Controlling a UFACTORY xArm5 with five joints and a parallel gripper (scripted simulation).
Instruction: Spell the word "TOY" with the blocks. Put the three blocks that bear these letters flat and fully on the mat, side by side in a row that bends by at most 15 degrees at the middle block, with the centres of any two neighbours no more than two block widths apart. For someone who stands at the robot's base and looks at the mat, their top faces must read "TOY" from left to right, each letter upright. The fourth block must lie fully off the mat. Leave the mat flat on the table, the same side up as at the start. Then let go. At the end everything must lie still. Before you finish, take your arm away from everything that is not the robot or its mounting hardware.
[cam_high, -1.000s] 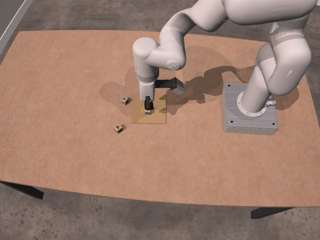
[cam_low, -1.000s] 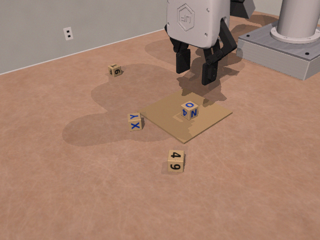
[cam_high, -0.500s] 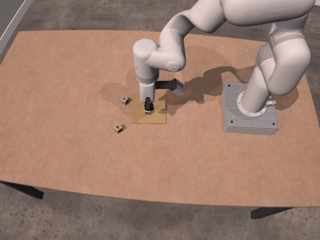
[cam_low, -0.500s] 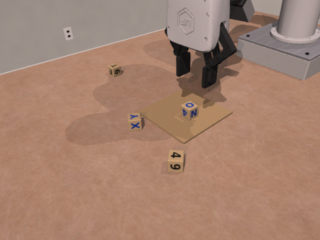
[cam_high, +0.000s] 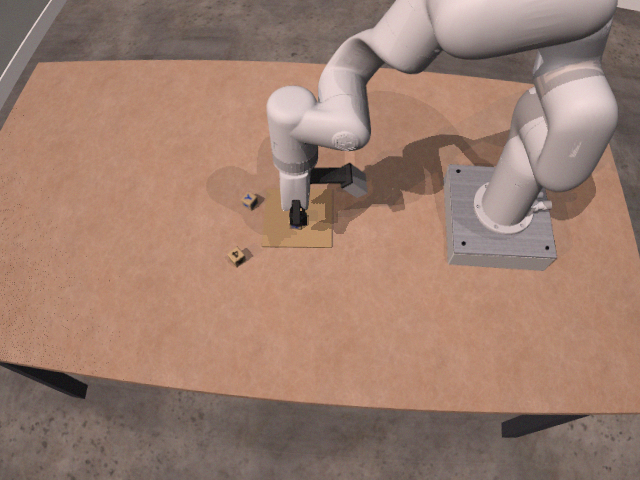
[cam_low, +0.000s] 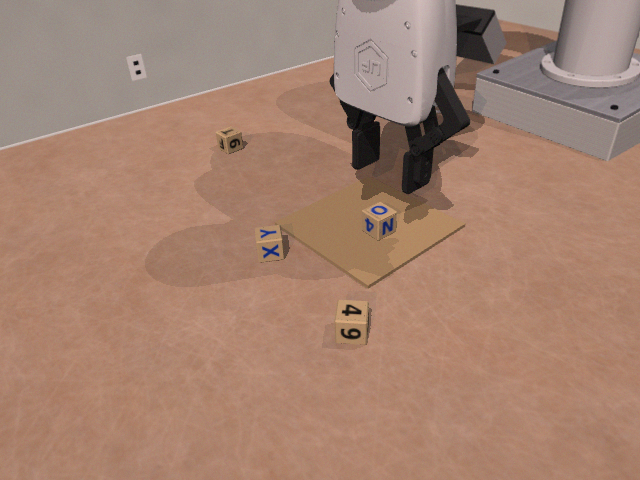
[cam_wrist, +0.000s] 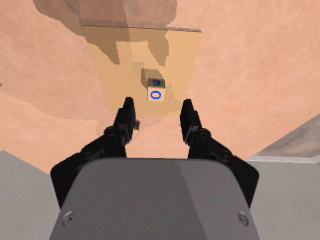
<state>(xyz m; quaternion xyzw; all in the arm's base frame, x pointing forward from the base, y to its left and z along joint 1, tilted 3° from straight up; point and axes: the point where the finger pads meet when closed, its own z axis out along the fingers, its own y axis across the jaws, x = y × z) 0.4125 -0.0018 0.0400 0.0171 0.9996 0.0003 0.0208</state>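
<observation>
The O block is 70 mm below my hand and 10 mm ahead of it. From my hand the other things lie so: tan mat (80 mm below, 20 mm to the right); then T block (280 mm to the right, 70 mm below).
</observation>
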